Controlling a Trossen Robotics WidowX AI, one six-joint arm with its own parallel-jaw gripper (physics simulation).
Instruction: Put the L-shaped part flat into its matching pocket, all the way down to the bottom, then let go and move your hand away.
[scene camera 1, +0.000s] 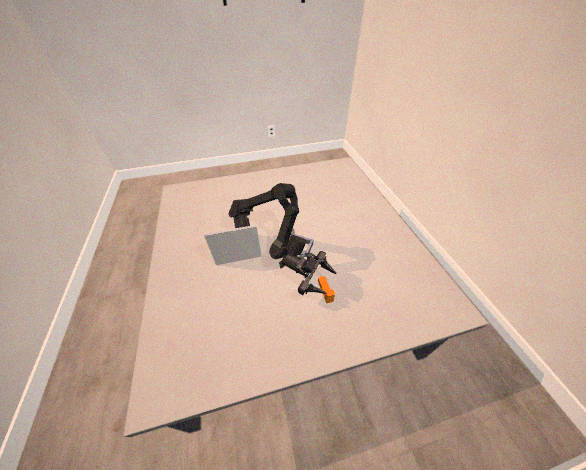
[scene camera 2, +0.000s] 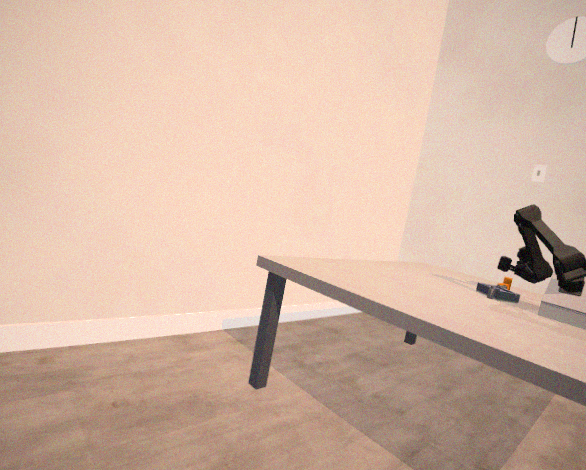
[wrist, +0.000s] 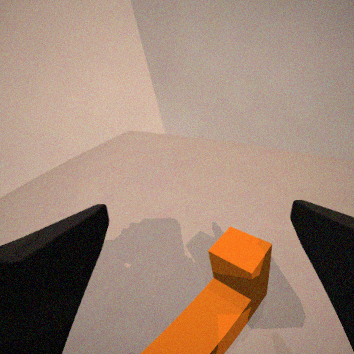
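Where they show: gripper, fingertip midpoint: (scene camera 1: 331, 283) (scene camera 2: 507, 269) (wrist: 201, 212); arm's base, link origin: (scene camera 1: 242, 228) (scene camera 2: 571, 286).
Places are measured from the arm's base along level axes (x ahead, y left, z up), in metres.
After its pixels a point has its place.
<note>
The orange L-shaped part (scene camera 1: 326, 290) {y -0.367, x 0.285, z -0.086 m} (scene camera 2: 507, 283) {y -0.384, x 0.283, z -0.081 m} (wrist: 200, 317) {y -0.356, x 0.291, z -0.086 m} rests on the table in front of my gripper. In the wrist view its long arm runs from the lower edge toward the middle, and its short arm sticks up at the far end. My gripper (scene camera 1: 330, 282) {y -0.378, x 0.295, z -0.017 m} (wrist: 201, 212) {y -0.378, x 0.295, z -0.017 m} is open and empty, with its fingers wide apart. In the wrist view the part shows in the gap between them, nearer the right finger. The blue-grey pocket block (scene camera 2: 509, 296) {y -0.041, x 0.186, z -0.093 m} lies on the table near the arm. Its opening cannot be made out, and it does not show in the wrist view.
A grey upright panel (scene camera 1: 233, 246) {y -0.089, x -0.052, z -0.008 m} stands beside the arm's base. The pale table (scene camera 1: 225, 340) {y -0.444, x -0.141, z -0.116 m} (scene camera 2: 360, 280) {y 0.463, x 0.518, z -0.116 m} has its front edge well away from the part. Shadows of the arm and gripper fall on the table around the part. Walls stand beyond the table.
</note>
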